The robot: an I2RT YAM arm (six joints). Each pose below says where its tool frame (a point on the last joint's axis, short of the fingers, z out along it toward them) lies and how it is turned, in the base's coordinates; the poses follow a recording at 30 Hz.
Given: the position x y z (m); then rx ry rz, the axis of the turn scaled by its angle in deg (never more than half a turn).
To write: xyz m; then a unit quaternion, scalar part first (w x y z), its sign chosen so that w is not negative. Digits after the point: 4 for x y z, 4 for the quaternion.
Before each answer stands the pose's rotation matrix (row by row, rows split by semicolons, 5 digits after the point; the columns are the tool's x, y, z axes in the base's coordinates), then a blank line. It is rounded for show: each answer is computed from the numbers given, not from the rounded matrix.
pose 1, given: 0.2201, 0.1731, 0.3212, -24.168, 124.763, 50.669
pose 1, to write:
-0.67514 -0.53203 0.51101; -0.02508 0.70887 0.70489; -0.73726 0.46309 -0.49193

0.2201, 0.1731, 0.3212, 0.3680, -0.1643, 0.8479, 0.3444
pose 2, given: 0.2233, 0.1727, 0.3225, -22.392, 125.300, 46.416
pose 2, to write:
-0.66626 -0.50204 0.55141; -0.02165 0.75214 0.65864; -0.74540 0.42689 -0.51199

0.2233, 0.1727, 0.3225, 0.3788, -0.1530, 0.8559, 0.3171
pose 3, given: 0.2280, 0.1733, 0.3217, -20.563, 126.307, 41.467
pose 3, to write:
-0.66142 -0.46395 0.58930; -0.02438 0.79860 0.60137; -0.74962 0.38339 -0.53952

0.2280, 0.1733, 0.3217, 0.3865, -0.1410, 0.8660, 0.2843
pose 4, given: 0.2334, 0.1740, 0.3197, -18.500, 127.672, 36.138
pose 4, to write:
-0.66199 -0.41709 0.62274; -0.02883 0.84441 0.53492; -0.74896 0.33616 -0.57102

0.2334, 0.1740, 0.3197, 0.3910, -0.1271, 0.8771, 0.2483
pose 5, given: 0.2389, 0.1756, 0.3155, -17.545, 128.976, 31.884
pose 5, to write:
-0.66576 -0.38466 0.63938; -0.04244 0.87502 0.48223; -0.74496 0.29392 -0.59887

0.2389, 0.1756, 0.3155, 0.3906, -0.1205, 0.8860, 0.2190
